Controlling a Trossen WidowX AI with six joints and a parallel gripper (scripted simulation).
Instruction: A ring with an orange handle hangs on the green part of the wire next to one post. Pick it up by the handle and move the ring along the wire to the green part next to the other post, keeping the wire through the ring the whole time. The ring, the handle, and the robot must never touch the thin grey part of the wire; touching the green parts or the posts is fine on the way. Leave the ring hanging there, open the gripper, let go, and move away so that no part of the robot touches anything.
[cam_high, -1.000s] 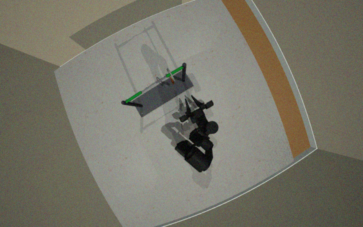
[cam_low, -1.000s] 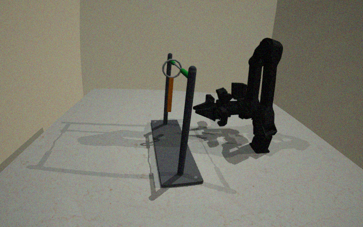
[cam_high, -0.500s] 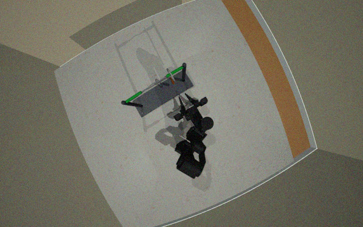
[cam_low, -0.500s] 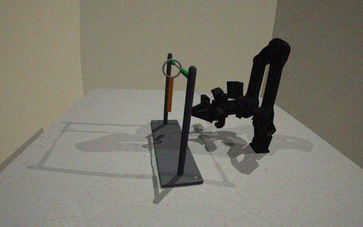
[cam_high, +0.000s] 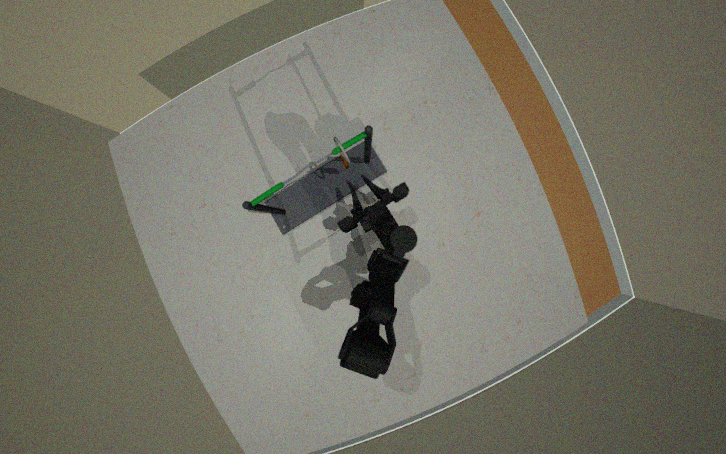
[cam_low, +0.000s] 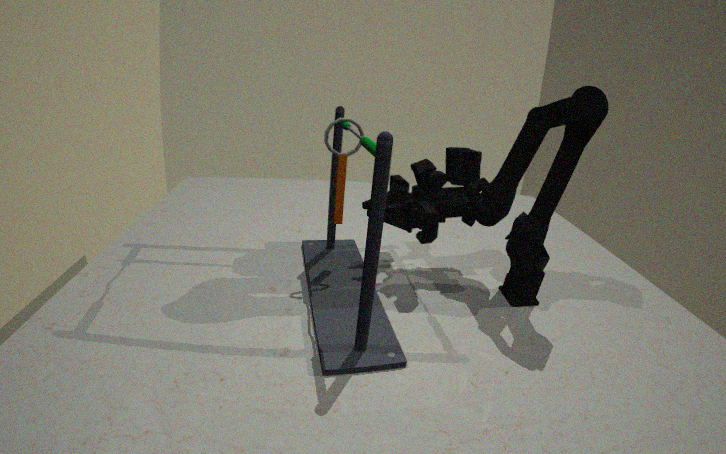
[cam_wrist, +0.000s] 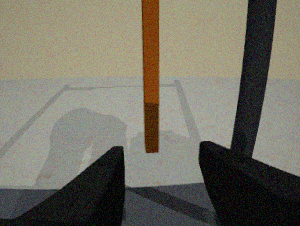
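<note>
Right now the ring with orange handle is 4 cm ahead of my gripper tip, 1 cm to the left of it and 8 cm above it.
</note>
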